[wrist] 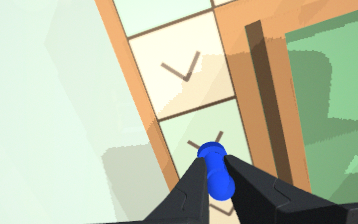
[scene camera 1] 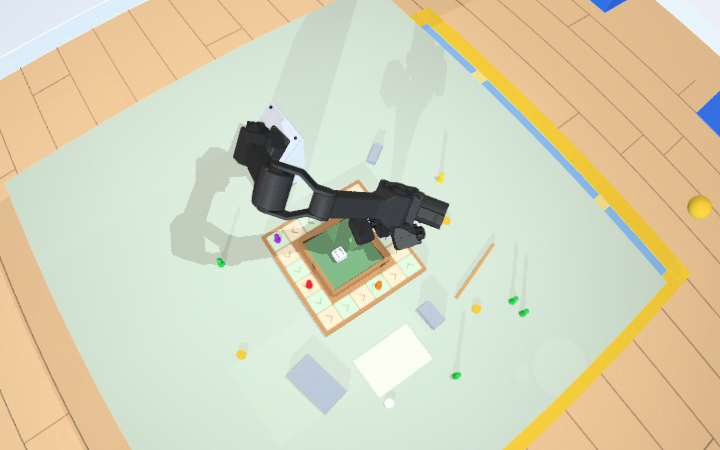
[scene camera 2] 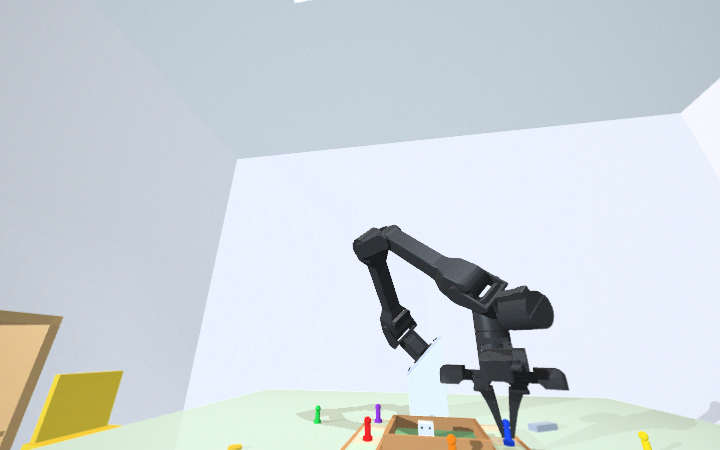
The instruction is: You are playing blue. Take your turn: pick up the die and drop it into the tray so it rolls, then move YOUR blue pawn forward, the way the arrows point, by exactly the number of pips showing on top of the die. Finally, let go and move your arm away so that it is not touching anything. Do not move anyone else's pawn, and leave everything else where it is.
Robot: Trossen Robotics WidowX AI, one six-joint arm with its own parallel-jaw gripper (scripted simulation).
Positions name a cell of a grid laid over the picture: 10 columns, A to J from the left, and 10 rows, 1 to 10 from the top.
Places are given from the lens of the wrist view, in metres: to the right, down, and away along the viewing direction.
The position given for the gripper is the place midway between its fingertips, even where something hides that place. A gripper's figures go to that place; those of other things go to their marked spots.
gripper (wrist: F8): 0.02, 0.03, 0.11
blue pawn (wrist: G9): 0.02, 0.03, 0.08
